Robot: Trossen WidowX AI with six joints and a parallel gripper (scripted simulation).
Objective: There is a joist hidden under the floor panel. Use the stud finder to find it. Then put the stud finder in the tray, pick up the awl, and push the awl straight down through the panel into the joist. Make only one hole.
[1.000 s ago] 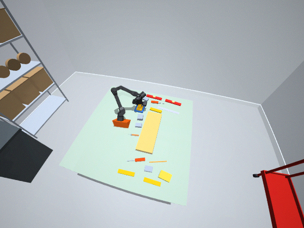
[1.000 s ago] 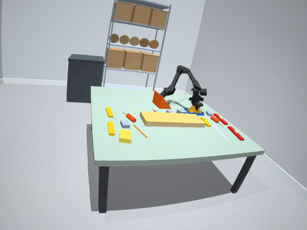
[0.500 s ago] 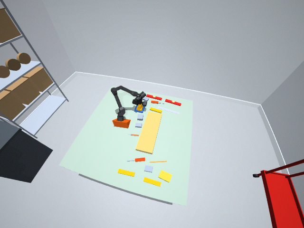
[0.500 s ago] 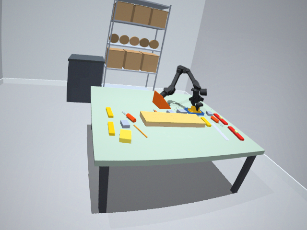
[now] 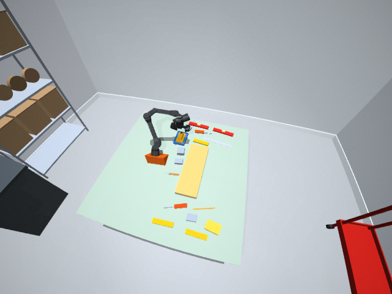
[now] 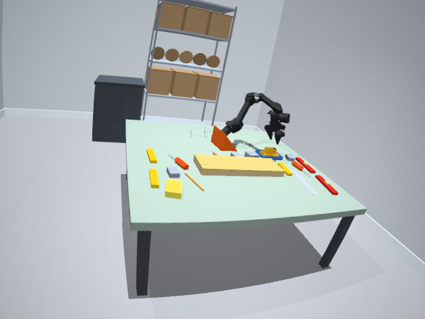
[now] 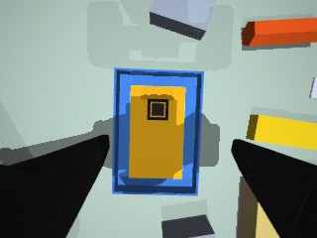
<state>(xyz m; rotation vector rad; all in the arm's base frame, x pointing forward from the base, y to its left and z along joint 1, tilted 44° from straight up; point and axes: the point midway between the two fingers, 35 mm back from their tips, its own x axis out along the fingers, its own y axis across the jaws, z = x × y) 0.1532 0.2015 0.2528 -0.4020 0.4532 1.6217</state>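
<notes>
Now: gripper tip 50 mm above the square light, 20 mm to the right of it and 10 mm past it. Also, from my gripper tip: stud finder: 60 mm below, 10 mm to the left, 10 mm behind; blue tray: 100 mm below, 10 mm to the right, 10 mm behind; white ruler: 370 mm ahead, 110 mm below, 50 mm to the left.
</notes>
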